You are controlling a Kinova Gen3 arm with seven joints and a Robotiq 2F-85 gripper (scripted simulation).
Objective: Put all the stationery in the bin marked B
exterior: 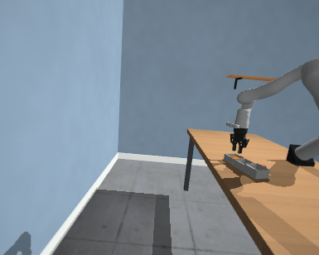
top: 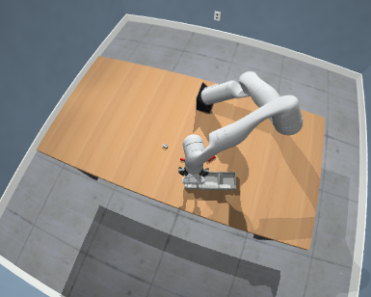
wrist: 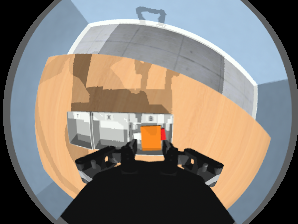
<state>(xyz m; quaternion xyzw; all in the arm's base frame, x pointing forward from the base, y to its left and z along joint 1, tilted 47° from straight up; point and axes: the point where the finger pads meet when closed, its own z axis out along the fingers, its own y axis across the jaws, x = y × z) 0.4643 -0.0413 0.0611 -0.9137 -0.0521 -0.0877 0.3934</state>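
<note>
Now: hand 60 mm above the orange block. Also, from my hand: small pale piece: 190 mm to the right, 150 mm behind, 70 mm below; red-and-white item: 70 mm below, 10 mm to the left; grey bin row: 80 mm to the left, 60 mm below, 10 mm behind.
</note>
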